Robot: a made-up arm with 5 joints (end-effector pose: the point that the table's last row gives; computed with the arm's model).
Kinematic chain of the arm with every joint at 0, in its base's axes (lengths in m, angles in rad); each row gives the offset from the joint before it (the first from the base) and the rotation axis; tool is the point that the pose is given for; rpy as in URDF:
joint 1: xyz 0.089 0 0.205 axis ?
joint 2: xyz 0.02 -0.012 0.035 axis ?
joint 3: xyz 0.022 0 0.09 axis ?
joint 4: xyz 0.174 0 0.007 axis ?
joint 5: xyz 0.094 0.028 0 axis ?
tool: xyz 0 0 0 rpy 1.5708 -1.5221 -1.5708
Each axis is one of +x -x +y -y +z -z.
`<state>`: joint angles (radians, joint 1 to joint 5).
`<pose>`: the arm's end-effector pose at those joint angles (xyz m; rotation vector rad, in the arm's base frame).
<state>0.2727 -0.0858 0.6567 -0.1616 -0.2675</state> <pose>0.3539 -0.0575 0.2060 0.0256 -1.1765 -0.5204</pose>
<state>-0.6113 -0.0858 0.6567 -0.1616 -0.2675</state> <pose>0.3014 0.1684 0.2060 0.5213 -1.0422 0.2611</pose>
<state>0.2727 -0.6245 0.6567 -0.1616 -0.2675</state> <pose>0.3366 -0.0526 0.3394 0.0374 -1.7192 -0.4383</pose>
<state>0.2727 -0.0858 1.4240 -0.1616 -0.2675</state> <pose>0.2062 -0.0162 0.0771 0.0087 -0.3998 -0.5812</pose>
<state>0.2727 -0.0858 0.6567 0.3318 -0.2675</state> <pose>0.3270 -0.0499 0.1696 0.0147 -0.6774 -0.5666</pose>
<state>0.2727 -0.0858 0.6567 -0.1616 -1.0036</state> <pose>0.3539 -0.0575 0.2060 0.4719 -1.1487 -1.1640</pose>
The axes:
joint 1: -z
joint 2: +y
joint 3: +y
joint 4: +y
joint 5: -x

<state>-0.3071 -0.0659 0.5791 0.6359 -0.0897</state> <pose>0.3029 0.0846 0.1662 0.0933 -0.4118 0.1662</pose>
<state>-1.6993 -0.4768 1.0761 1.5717 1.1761</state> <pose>0.0612 0.0900 0.1601 -0.2396 0.8149 2.7109</pose>
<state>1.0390 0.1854 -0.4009 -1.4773 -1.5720</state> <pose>0.2119 -0.1774 0.4617 -0.8910 2.9765 -0.1843</pose>
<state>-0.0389 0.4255 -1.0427 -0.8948 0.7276</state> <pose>0.3088 0.0246 0.5131 -0.9709 -2.9297 0.0319</pose>
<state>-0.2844 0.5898 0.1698 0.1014 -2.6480</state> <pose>0.3538 0.0941 0.1165 0.9040 -0.0727 -2.2864</pose>
